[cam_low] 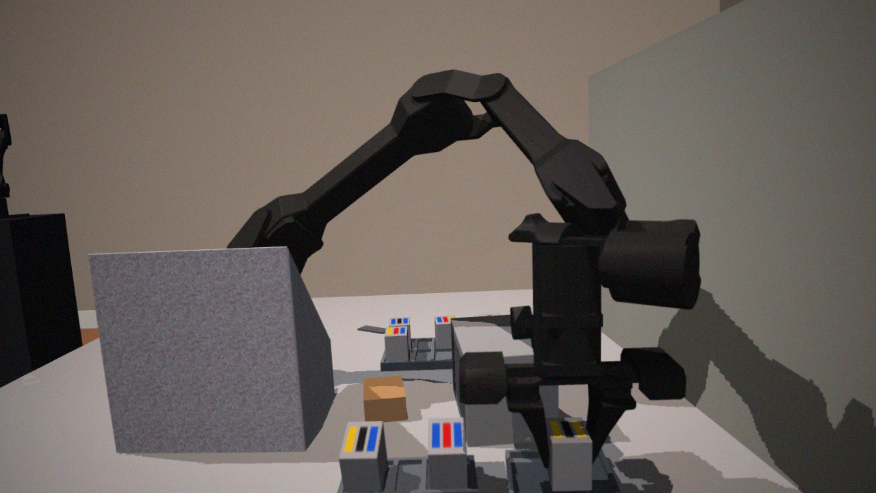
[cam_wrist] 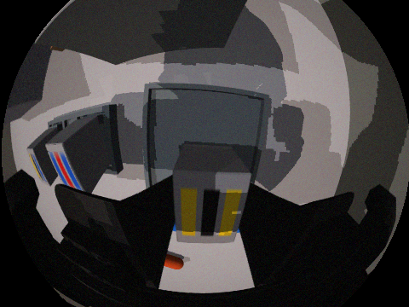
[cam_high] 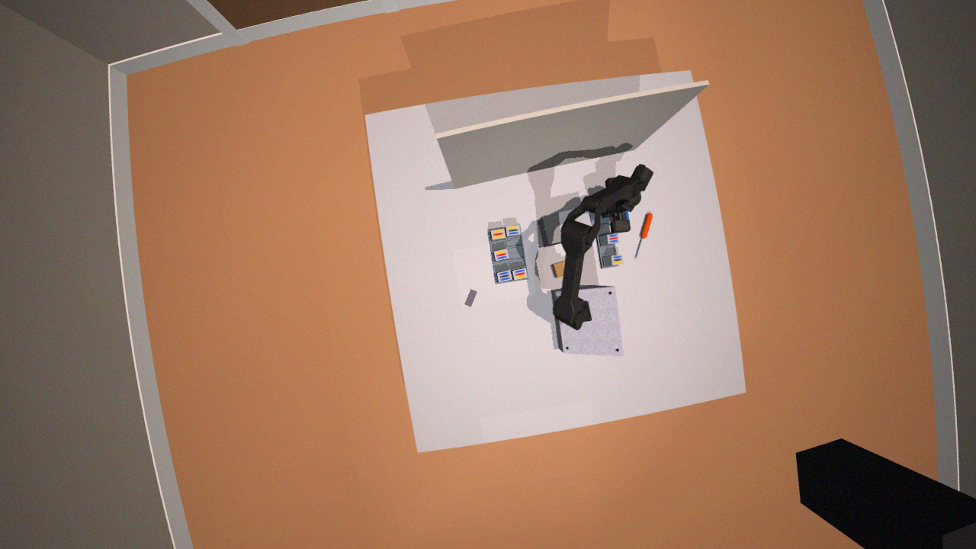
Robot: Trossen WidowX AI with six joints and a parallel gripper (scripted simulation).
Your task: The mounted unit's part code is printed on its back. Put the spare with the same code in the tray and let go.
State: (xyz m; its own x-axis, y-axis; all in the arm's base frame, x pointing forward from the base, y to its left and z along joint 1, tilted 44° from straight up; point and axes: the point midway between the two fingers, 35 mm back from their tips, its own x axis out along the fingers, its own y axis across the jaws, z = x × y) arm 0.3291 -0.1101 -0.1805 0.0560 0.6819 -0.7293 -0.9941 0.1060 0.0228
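Right now the tray is 3 cm below my gripper tip. From my gripper tip the other things lie so: rack: 14 cm behind, 3 cm to the left, 2 cm below; blue pen: 2 cm ahead, 8 cm to the right, 2 cm below; mounted unit: 3 cm behind, 19 cm to the left, 2 cm above.
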